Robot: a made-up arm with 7 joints. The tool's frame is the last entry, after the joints. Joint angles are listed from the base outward. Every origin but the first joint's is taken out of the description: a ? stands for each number. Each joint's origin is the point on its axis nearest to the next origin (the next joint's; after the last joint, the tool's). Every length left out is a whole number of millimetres.
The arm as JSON. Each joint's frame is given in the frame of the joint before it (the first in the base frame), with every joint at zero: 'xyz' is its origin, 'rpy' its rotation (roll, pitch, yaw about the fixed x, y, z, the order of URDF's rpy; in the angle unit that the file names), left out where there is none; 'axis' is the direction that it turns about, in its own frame. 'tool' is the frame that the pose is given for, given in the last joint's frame.
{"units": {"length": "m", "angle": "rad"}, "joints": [
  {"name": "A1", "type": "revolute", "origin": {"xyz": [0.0, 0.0, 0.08], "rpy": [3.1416, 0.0, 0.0]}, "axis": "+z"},
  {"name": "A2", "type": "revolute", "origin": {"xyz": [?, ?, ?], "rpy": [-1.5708, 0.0, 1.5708]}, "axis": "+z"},
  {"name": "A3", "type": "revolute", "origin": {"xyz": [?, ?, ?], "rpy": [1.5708, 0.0, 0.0]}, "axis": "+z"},
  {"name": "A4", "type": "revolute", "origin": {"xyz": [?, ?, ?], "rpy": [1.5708, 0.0, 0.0]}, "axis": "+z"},
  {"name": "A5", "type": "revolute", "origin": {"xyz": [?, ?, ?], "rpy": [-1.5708, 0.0, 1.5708]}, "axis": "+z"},
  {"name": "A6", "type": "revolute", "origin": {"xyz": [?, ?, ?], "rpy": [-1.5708, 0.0, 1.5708]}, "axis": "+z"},
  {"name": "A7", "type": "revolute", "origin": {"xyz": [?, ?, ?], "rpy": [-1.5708, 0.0, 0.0]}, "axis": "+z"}
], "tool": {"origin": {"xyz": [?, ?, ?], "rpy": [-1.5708, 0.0, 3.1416]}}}
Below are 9 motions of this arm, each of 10 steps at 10 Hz.
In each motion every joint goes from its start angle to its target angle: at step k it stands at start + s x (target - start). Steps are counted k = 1, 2, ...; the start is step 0. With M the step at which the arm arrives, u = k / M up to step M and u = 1 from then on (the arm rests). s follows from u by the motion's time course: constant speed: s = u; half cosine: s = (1 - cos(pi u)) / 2; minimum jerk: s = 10 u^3 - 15 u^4 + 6 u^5.
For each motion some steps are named. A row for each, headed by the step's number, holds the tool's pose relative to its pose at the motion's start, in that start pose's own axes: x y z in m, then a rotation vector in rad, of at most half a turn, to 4 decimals.
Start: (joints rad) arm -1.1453 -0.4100 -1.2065 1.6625 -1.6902 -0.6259 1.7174
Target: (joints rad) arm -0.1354 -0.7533 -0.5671 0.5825 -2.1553 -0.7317 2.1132
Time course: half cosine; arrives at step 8
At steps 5, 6, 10:
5: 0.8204 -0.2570 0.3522 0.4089 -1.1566 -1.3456
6: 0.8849 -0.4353 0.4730 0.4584 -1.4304 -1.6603
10: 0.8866 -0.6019 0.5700 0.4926 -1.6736 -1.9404

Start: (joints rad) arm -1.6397 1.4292 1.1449 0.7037 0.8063 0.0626 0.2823
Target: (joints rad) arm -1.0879 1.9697 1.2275 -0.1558 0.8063 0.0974 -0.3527
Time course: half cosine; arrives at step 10
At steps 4, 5, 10:
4: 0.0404 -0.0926 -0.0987 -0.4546 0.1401 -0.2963
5: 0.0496 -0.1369 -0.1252 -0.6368 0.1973 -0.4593
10: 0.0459 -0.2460 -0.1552 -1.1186 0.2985 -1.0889

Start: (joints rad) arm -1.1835 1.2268 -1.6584 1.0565 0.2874 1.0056 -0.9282
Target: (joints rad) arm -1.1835 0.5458 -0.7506 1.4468 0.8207 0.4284 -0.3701
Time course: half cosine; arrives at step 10
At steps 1, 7, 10:
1: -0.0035 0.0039 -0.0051 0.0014 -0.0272 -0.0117
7: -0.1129 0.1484 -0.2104 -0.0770 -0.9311 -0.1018
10: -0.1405 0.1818 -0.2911 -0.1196 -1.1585 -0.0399

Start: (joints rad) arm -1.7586 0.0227 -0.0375 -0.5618 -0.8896 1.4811 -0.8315
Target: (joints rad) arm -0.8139 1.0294 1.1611 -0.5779 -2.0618 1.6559 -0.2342
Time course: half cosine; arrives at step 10
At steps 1, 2, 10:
1: -0.0088 -0.0041 -0.0101 -0.0004 0.0350 -0.0050
2: -0.0356 -0.0151 -0.0378 -0.0074 0.1378 -0.0132
10: -0.2495 -0.0988 -0.1940 -0.3669 1.1605 0.9981

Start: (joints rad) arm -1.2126 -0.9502 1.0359 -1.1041 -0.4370 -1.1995 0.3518
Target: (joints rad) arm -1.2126 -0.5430 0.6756 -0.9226 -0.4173 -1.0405 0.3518
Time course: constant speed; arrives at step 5
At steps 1, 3, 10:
1: 0.0533 0.0027 0.0460 0.0768 -0.0517 -0.0170
3: 0.1428 -0.0039 0.1516 0.2285 -0.1667 -0.0264
10: 0.2046 -0.0243 0.2696 0.3728 -0.2952 -0.0025

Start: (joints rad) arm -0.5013 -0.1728 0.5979 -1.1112 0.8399 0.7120 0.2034
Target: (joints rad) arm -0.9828 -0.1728 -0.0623 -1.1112 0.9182 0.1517 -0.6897
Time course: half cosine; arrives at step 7
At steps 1, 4, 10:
1: 0.0037 0.0054 0.0186 -0.0472 0.0242 -0.0023
4: 0.0234 0.1233 0.2131 -0.5117 0.2025 -0.1553
10: 0.0098 0.2505 0.3084 -0.7159 0.2190 -0.3431

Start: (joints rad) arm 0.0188 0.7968 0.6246 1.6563 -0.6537 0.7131 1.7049
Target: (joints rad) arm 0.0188 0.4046 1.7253 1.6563 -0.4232 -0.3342 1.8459
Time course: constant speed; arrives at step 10
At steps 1, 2, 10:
1: 0.0483 -0.0604 -0.0221 -0.1278 -0.0936 0.0609
2: 0.0994 -0.1193 -0.0365 -0.2559 -0.1898 0.1185
10: 0.5095 -0.4572 0.0936 -1.2433 -1.0535 0.4546

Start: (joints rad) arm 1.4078 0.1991 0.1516 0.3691 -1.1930 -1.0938 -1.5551
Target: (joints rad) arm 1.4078 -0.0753 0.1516 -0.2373 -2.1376 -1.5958 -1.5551
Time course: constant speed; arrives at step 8
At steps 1, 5, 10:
1: -0.0103 -0.0114 0.0050 0.0249 -0.0621 0.0954
5: -0.0580 -0.0839 0.0018 0.1026 -0.1978 0.5248
10: -0.0939 -0.1716 -0.0172 0.1367 -0.1704 0.8719

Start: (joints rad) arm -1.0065 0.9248 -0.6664 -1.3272 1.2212 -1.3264 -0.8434
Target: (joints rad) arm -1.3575 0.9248 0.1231 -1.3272 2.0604 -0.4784 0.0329
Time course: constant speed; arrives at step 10
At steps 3, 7, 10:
3: 0.0404 -0.0761 -0.0256 -0.3753 -0.0205 -0.0829
7: 0.0277 -0.2047 -0.0419 -0.7809 0.1433 0.0505
10: -0.0236 -0.2987 -0.0311 -0.9199 0.3798 0.2767

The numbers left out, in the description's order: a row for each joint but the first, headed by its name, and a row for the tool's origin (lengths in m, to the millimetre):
A2: 0.23 -0.01 0.0
A3: 0.39 0.4 0.0
A4: 0.01 -0.09 0.0
A5: -0.26 -0.02 0.0
A6: 0.15 -0.2 0.0
A7: -0.05 0.02 0.0
tool: 0.06 0.07 0.0

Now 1 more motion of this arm.
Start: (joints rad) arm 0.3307 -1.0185 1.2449 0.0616 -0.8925 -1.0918 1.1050
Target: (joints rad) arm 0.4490 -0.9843 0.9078 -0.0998 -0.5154 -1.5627 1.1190
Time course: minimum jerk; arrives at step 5
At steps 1, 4, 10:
1: -0.0027 -0.0057 0.0055 -0.0178 0.0163 0.0052
4: -0.0115 -0.1136 0.0906 -0.2786 0.1594 0.1307
10: -0.0100 -0.1218 0.0956 -0.2946 0.1616 0.1406

